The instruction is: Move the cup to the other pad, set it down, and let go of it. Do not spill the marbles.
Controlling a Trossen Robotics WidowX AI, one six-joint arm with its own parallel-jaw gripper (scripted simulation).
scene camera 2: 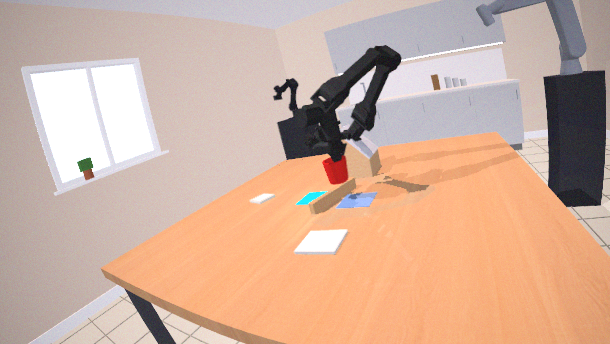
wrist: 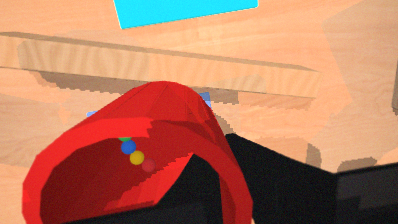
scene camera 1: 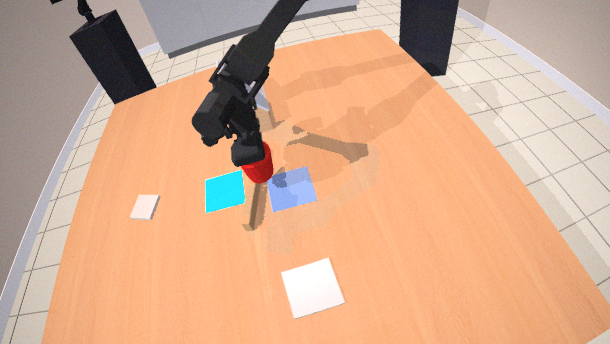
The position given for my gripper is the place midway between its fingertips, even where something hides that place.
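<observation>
My gripper is visible in scene camera 1 (scene camera 1: 255, 154), in scene camera 2 (scene camera 2: 339, 168) and in the wrist view (wrist: 218, 144). Things present: a cyan pad (scene camera 1: 225, 191), a red cup (wrist: 85, 168) and a low wooden wall (wrist: 40, 53).
</observation>
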